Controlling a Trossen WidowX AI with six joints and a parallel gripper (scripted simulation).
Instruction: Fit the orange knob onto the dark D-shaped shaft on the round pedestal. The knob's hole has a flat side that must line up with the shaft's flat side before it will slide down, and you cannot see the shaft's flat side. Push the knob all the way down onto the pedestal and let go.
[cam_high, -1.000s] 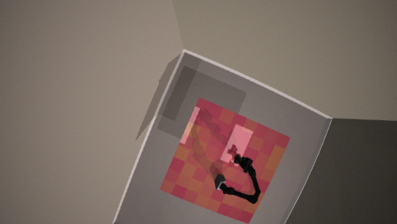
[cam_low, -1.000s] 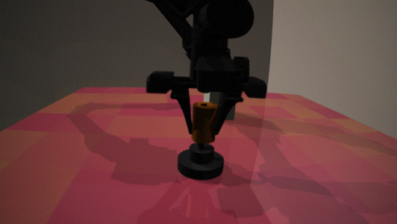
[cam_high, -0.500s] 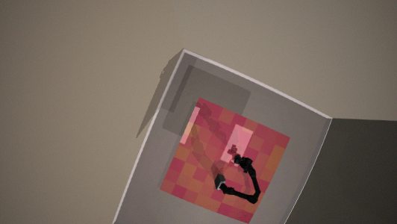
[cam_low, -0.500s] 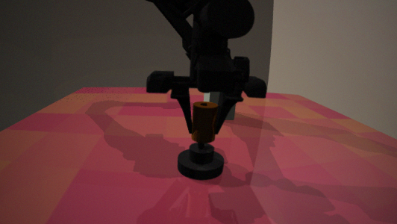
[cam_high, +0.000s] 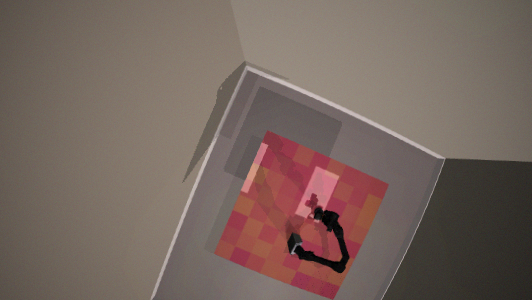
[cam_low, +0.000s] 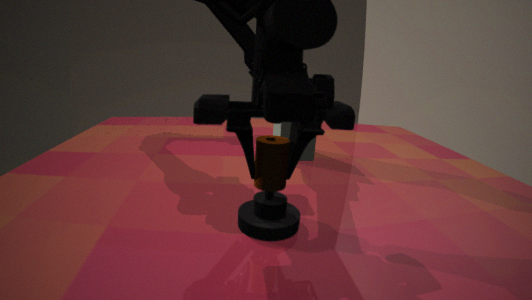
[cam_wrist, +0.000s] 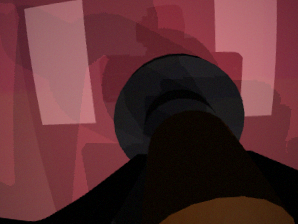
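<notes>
The orange knob lies 2 cm above my gripper tip. Round my gripper tip: dark pedestal (4 cm below).
</notes>
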